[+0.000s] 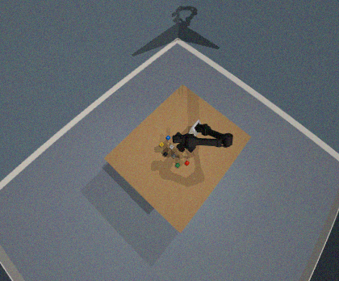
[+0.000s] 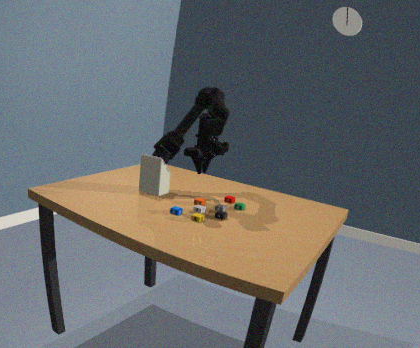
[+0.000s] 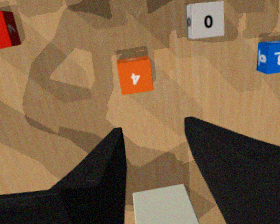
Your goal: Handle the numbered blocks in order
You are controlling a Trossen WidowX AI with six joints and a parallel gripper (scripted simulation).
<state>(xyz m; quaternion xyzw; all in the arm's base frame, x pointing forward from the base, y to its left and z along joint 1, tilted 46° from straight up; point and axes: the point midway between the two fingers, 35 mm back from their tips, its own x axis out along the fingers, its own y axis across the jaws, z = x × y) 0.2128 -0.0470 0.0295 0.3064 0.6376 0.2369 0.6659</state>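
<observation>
Now: gripper tip 160 mm to the left of the blue block, 110 mm above it and 10 mm past it. Round my gripper tip: orange block (110 mm below); white block (110 mm below, 80 mm to the right, 40 mm ahead); grey block (110 mm below, 100 mm ahead, 10 mm to the right).
</observation>
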